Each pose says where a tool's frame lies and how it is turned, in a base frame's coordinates. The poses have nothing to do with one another.
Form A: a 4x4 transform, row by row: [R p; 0 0 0 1], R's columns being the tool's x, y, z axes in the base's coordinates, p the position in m. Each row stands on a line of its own.
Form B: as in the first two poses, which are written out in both.
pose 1, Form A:
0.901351 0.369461 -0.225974 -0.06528
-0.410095 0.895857 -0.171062 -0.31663
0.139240 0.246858 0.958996 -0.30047
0 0 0 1
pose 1, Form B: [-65.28 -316.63 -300.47 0.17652 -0.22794 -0.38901]
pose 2, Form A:
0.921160 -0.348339 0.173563 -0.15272
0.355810 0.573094 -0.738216 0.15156
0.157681 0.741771 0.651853 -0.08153
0 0 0 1
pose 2, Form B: [-152.72 151.56 -81.53 0.84745 0.17445 0.36153]
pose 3, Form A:
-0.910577 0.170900 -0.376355 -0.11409
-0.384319 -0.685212 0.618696 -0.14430
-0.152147 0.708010 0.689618 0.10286
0 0 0 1
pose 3, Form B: [-114.09 -144.30 102.86 -0.73124 -0.38586 -2.95607]
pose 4, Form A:
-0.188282 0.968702 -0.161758 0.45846
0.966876 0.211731 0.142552 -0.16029
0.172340 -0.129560 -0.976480 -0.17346
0 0 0 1
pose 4, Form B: [458.46 -160.29 -173.46 -2.99663 -0.16247 -1.76277]
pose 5, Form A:
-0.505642 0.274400 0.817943 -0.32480
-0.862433 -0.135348 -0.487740 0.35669
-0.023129 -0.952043 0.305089 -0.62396
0 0 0 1
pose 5, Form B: [-324.80 356.69 -623.96 1.01183 0.95783 -2.64439]
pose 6, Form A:
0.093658 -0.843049 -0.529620 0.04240
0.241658 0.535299 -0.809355 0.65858
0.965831 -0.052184 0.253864 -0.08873
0 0 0 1
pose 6, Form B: [42.40 658.58 -88.73 1.26685 -0.55815 1.46016]
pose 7, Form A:
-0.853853 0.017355 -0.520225 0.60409
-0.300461 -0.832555 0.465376 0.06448
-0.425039 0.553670 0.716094 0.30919
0 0 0 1
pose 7, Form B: [604.09 64.48 309.19 -0.57629 -0.54711 -3.12127]
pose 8, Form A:
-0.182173 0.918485 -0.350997 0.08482
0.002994 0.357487 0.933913 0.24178
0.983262 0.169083 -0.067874 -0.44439
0 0 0 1
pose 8, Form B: [84.82 241.78 -444.39 -1.64335 -0.35864 -1.76660]
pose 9, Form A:
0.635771 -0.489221 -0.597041 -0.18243
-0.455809 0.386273 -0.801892 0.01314
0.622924 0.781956 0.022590 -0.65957
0 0 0 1
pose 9, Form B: [-182.43 13.14 -659.57 1.54263 -0.63981 0.65586]
